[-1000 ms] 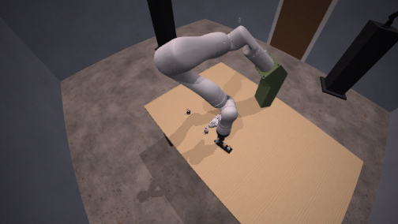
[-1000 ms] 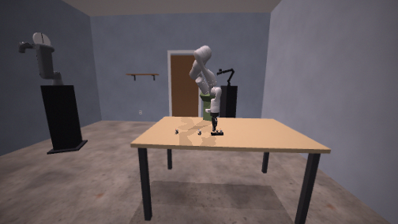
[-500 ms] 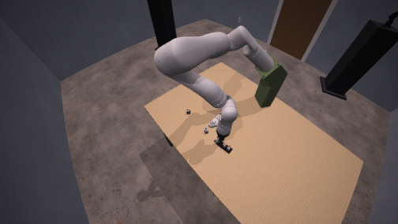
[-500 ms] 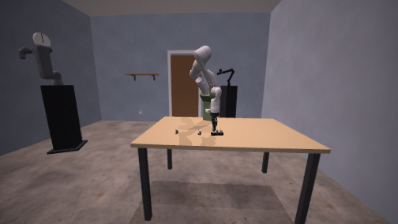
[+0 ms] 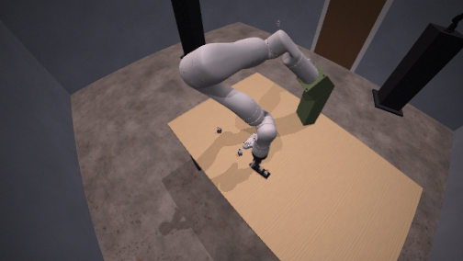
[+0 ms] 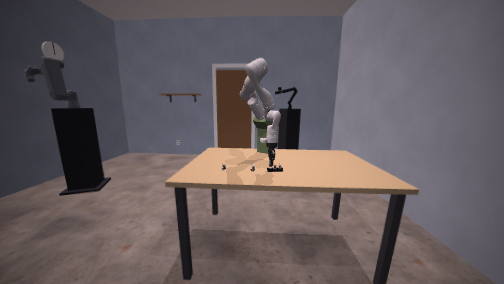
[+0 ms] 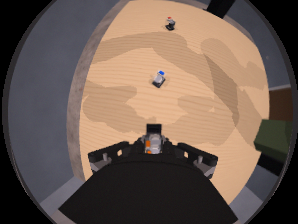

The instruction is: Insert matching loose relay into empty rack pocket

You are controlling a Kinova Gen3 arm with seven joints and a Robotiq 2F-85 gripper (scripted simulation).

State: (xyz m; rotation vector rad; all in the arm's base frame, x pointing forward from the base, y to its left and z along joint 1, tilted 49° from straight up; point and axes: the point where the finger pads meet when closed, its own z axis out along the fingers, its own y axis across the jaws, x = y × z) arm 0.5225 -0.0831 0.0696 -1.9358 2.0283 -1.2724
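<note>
The rack is 6 cm below my hand, 3 cm to the left of it and 1 cm ahead of it.
</note>
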